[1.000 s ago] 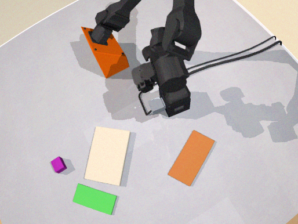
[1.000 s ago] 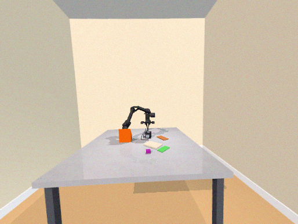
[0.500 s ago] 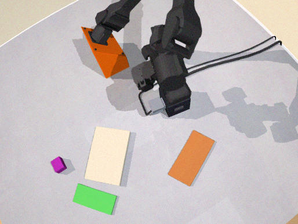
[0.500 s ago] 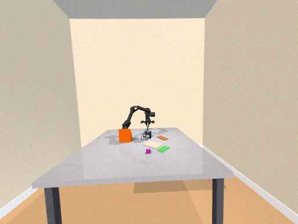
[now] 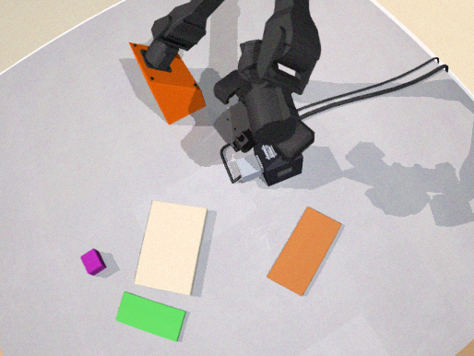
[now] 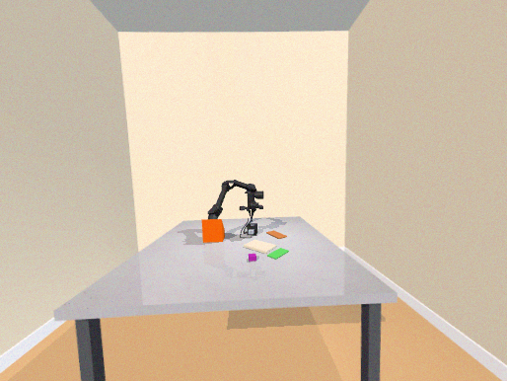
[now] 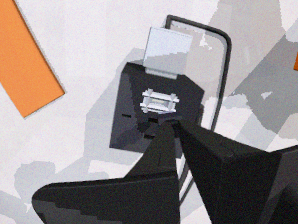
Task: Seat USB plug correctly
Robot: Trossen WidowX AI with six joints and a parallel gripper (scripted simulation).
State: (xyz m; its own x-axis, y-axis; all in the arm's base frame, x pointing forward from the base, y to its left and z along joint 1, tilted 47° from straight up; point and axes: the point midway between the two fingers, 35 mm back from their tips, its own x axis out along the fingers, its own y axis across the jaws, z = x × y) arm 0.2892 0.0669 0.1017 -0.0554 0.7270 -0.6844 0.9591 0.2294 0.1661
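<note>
The dark USB plug lies 20 mm below my gripper tip. Also, from my gripper tip: white-framed socket (70 mm below, 10 mm to the left); orange plastic piece (190 mm ahead, 130 mm below, 10 mm to the right); cream slab (250 mm to the right, 130 mm below, 70 mm ahead).
</note>
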